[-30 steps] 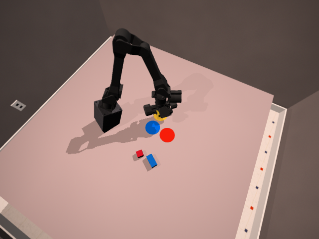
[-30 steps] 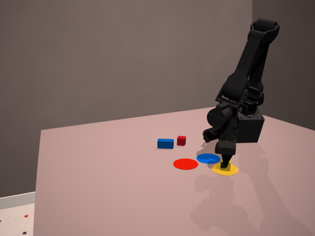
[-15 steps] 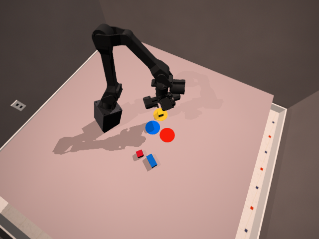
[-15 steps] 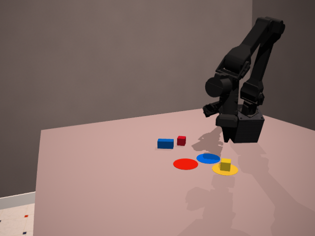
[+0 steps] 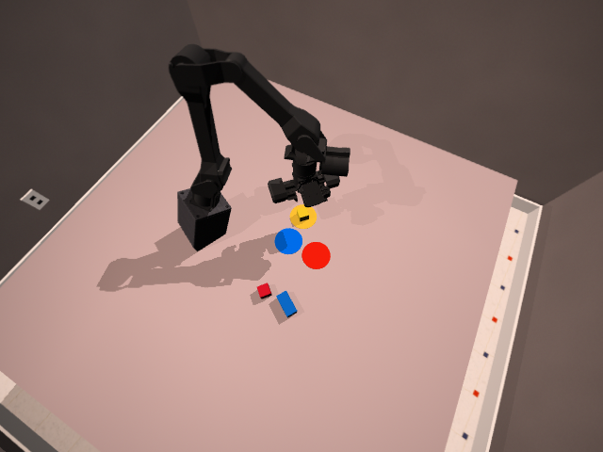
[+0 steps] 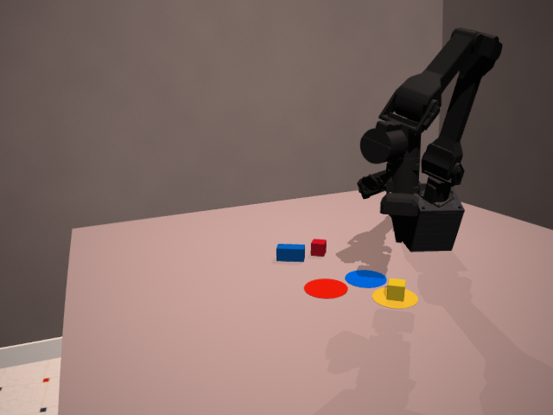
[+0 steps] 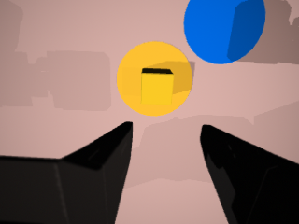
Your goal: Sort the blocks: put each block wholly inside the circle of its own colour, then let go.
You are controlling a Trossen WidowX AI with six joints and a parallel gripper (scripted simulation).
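Right now the red block is 20 mm behind my hand, 270 mm to the right of it and 140 mm below it. Round my hand: yellow circle 160 mm below; then blue circle 10 mm behind, 100 mm to the right, 160 mm below; then yellow block 140 mm below.
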